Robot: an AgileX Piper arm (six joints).
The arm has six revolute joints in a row. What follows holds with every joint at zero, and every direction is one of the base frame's. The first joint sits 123.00 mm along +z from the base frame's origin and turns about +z. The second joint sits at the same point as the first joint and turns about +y. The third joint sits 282.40 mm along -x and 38.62 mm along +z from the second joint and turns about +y. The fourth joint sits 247.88 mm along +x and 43.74 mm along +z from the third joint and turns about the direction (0.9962, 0, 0.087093). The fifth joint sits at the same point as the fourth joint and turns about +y. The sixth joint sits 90.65 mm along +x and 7.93 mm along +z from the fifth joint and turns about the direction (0.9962, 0, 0.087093). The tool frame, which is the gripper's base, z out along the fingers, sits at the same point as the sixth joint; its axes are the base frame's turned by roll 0.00, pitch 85.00 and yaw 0.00 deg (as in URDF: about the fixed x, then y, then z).
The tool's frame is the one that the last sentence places.
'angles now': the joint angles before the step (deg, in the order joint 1, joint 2, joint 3, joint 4, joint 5, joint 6). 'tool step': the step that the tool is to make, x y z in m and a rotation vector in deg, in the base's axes. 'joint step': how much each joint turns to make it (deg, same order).
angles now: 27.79, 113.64, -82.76, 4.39, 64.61, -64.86
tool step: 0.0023, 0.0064, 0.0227, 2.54, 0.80, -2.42
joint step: 0.07, -0.69, -4.24, 2.67, 4.31, 1.83
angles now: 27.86, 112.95, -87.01, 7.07, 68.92, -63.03
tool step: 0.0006, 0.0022, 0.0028, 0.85, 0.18, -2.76
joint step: 0.06, -0.02, -0.59, 0.86, 0.06, 2.54
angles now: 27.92, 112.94, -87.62, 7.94, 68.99, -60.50
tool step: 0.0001, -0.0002, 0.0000, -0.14, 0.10, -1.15
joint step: -0.01, 0.00, 0.00, -0.10, 0.01, 1.18
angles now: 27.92, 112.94, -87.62, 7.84, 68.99, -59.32
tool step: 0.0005, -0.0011, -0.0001, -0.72, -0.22, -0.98
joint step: 0.00, -0.01, 0.00, -0.81, -0.01, 1.27
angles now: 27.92, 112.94, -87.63, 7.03, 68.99, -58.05
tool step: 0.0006, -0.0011, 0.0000, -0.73, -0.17, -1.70
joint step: -0.01, 0.00, -0.03, -0.80, 0.01, 1.98
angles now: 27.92, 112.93, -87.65, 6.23, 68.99, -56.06
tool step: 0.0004, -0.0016, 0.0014, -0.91, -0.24, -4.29
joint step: -0.01, -0.22, -0.01, -1.06, 0.01, 4.67
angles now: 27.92, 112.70, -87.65, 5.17, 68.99, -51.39
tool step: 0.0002, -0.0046, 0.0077, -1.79, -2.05, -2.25
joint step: 0.00, -1.17, -0.01, -2.79, 0.01, 3.18
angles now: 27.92, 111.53, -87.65, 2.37, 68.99, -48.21
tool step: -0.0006, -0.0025, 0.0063, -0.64, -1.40, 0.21
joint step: 0.00, -0.95, 0.01, -1.30, 0.00, 0.20
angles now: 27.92, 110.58, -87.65, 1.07, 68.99, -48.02
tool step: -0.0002, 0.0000, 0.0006, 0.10, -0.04, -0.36
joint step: 0.00, -0.09, 0.00, 0.05, 0.00, 0.35
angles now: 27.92, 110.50, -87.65, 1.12, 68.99, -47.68
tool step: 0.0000, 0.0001, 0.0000, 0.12, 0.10, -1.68
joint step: 0.00, 0.01, -0.01, 0.06, 0.01, 1.66
